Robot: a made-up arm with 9 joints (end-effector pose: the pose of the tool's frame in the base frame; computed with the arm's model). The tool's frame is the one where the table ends.
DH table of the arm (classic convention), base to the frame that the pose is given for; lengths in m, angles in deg. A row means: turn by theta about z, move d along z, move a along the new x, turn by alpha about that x. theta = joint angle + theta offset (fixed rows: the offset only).
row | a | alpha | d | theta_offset
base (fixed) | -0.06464 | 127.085 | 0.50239 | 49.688
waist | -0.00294 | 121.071 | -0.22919 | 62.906
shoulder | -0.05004 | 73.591 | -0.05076 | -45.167
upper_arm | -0.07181 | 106.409 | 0.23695 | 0
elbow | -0.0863 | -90 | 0.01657 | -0.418
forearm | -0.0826 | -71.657 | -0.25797 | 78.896
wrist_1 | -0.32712 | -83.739 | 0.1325 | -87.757
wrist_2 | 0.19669 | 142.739 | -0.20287 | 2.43
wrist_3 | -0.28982 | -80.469 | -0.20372 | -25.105
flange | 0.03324 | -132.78 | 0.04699 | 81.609
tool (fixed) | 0 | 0 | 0.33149 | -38.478
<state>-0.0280 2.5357 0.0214 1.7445 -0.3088 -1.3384 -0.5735 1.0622 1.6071</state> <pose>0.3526 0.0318 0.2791 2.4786 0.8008 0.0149</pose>
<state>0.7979 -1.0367 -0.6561 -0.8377 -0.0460 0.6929 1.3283 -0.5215 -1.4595</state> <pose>0.7752 0.1084 0.7511 -1.4196 0.6180 -1.8783</pose>
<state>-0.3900 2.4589 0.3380 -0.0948 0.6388 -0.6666 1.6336 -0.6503 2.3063</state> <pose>-0.4898 -0.2501 1.0091 1.4783 0.3161 -0.7313</pose>
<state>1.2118 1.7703 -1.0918 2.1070 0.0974 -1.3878 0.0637 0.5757 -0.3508</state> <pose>-0.2762 -0.5057 1.2155 0.2392 -0.3378 0.9921</pose>
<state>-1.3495 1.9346 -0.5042 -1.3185 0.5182 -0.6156 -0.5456 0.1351 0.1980</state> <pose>-0.9283 0.3766 1.0563 -1.7353 -1.2250 1.8870</pose>
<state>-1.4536 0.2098 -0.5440 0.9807 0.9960 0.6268 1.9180 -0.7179 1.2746</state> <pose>0.0009 -0.1030 0.6695 -1.2092 -1.9783 2.0395</pose>
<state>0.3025 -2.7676 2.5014 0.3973 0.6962 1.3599 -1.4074 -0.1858 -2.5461</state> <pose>-0.2647 0.0697 0.5397 1.1325 1.3128 -0.4031</pose>
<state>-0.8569 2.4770 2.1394 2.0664 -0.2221 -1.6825 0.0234 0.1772 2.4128</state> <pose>-0.1177 0.6631 0.9436 -0.5842 -1.9083 -1.1551</pose>
